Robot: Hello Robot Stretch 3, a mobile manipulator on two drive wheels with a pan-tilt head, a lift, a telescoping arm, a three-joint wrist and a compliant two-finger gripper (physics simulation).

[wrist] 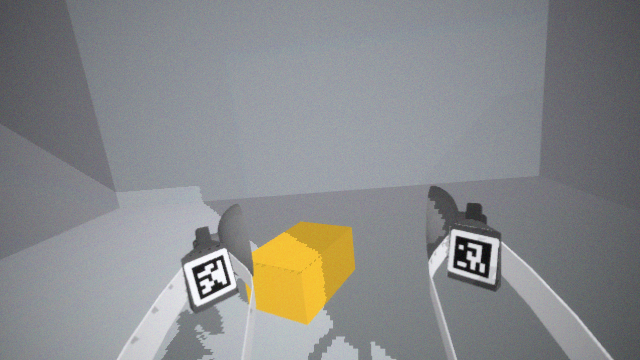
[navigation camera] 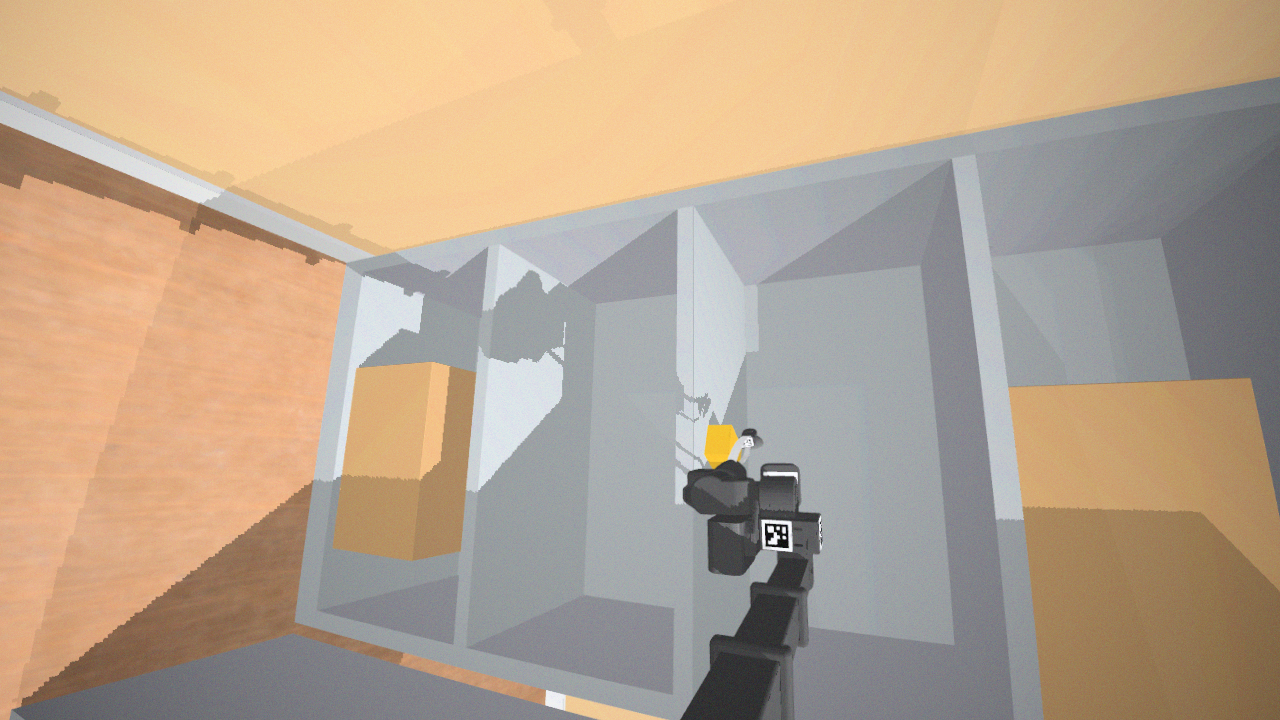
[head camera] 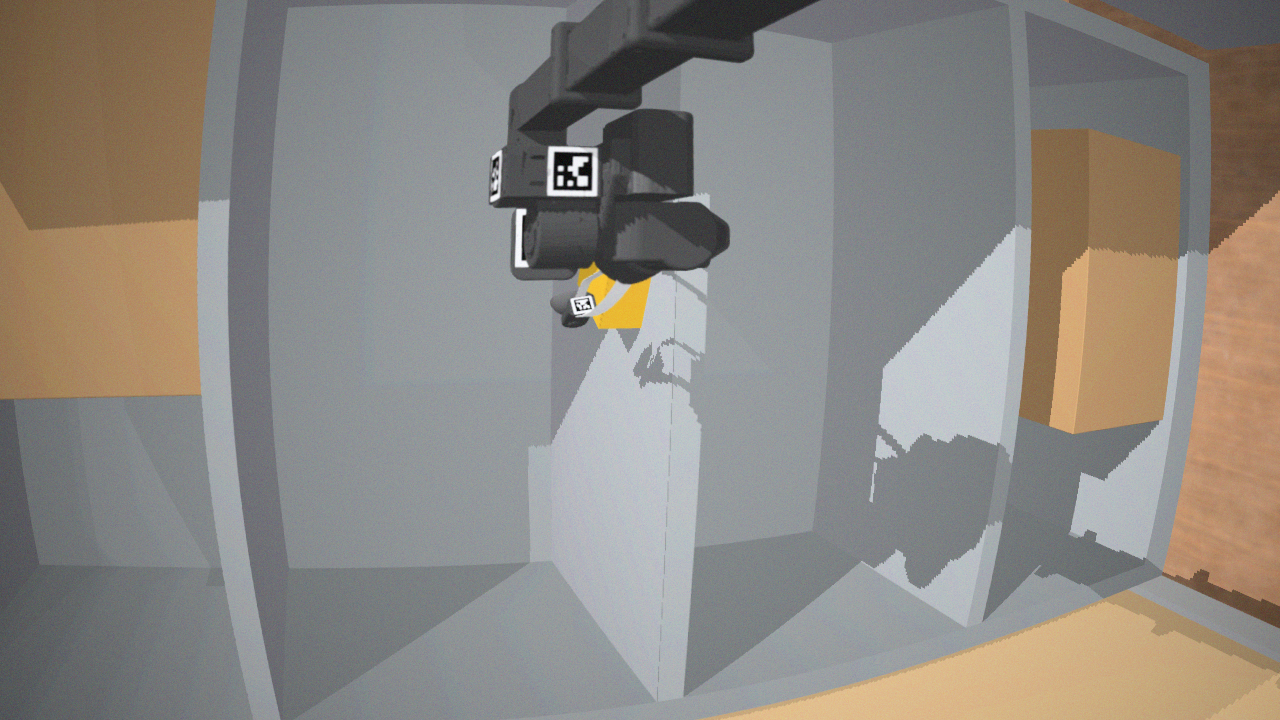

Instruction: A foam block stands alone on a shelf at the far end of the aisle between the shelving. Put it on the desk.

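Places are measured from the robot's base along level axes (x left, y back, z up), in centimetres.
Where they show: gripper, fingertip midpoint: (navigation camera: 753, 474).
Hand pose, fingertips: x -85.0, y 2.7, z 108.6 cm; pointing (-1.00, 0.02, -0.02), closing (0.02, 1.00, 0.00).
Note:
Each offset is from my fingertips to the top centre of the thing. "pt": to the spot under its first point. Level surfaces: height alone.
The yellow foam block @[dz -5.0, dx -9.0, dy -3.3 cm] (head camera: 623, 306) (navigation camera: 720, 442) (wrist: 287, 280) stands on a grey shelf board @[dz -9.5 cm] (head camera: 617, 465) (navigation camera: 716, 304) (wrist: 400, 310). My gripper (wrist: 335, 220) is open, with its fingers wide apart. In the wrist view the block lies between the fingers, close to the left finger and well apart from the right one. I cannot tell whether the left finger touches it. In the head and navigation views one finger shows beside the block, and the wrist hides the other. The desk cannot be made out in these views.
Grey upright panels and boards frame the shelf bays around the arm. A tan box @[dz -73.9, dx -13.5, dy -0.1 cm] (head camera: 1123, 331) (navigation camera: 393, 456) is in the end bay, and another tan box @[pt dz +47.7, dx +0.7, dy -4.0 cm] (head camera: 98, 304) (navigation camera: 1145, 447) is in the bay on the opposite side. A large pale tan surface (head camera: 1029, 671) (navigation camera: 537, 116) runs along the shelving.

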